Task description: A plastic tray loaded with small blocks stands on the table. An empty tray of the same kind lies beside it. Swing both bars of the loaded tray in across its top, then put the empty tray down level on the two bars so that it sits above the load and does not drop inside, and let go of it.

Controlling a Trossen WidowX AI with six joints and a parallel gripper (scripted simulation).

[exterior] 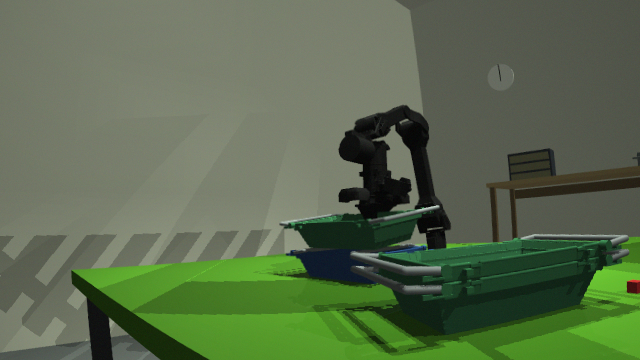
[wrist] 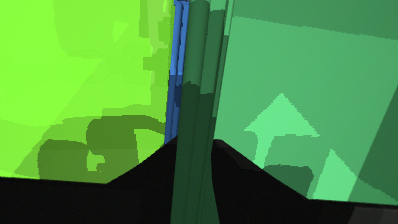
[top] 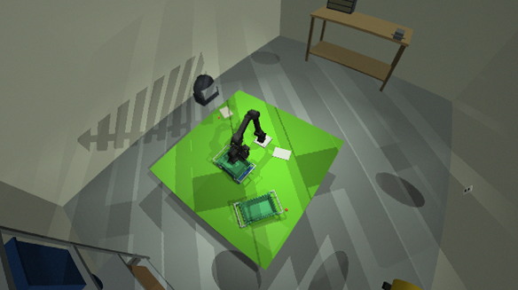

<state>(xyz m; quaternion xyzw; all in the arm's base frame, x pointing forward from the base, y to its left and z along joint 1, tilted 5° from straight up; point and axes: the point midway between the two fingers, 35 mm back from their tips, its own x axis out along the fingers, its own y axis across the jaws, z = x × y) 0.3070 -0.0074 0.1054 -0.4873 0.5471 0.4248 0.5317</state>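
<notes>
Right now my gripper tip is 7 cm short of the green plastic tray, 1 cm to the left of it and 3 cm below it. Also, from my gripper tip: small red block 15 cm ahead, 51 cm to the left, 8 cm below.
</notes>
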